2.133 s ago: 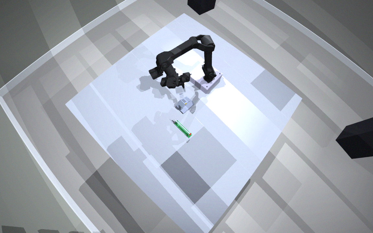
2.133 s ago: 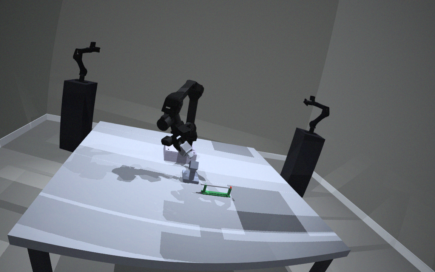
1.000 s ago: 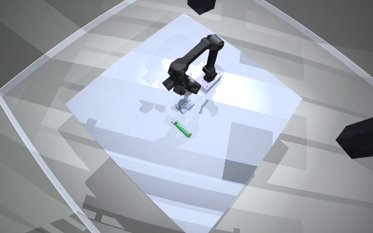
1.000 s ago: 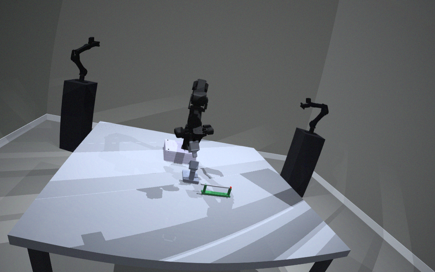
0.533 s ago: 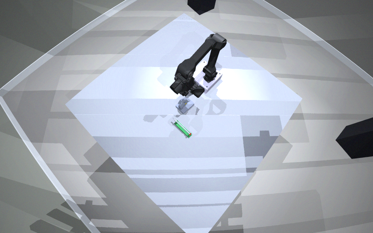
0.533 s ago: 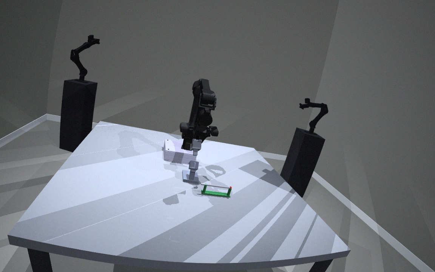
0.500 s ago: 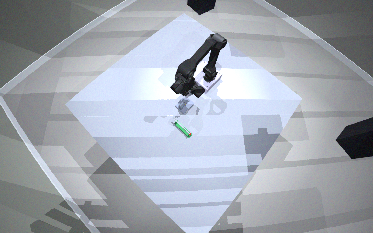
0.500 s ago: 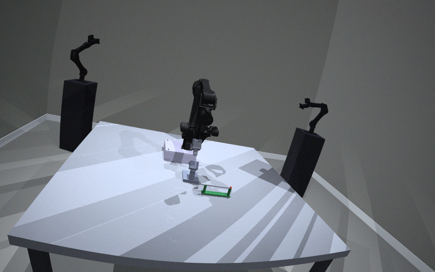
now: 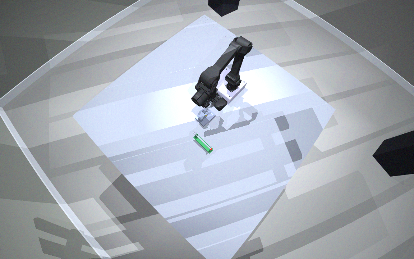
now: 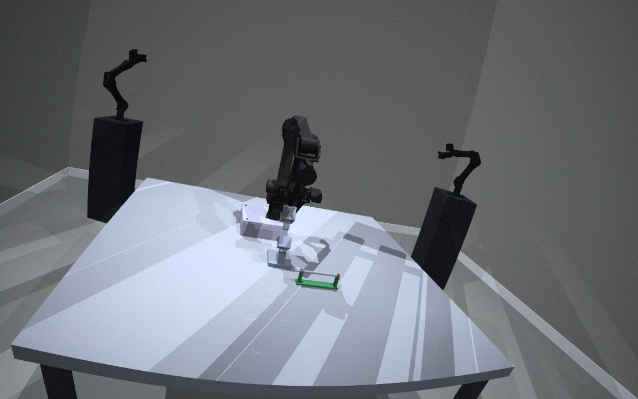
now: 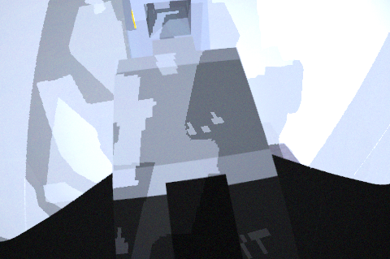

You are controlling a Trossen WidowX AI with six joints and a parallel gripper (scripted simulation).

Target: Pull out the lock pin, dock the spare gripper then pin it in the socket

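Right now my gripper tip is 15 cm short of the cradle, 15 cm above it and 14 cm to the right of it. The rest, counted from my gripper tip: spare gripper (1 cm ahead); socket (12 cm below, 5 cm ahead, 1 cm to the left).
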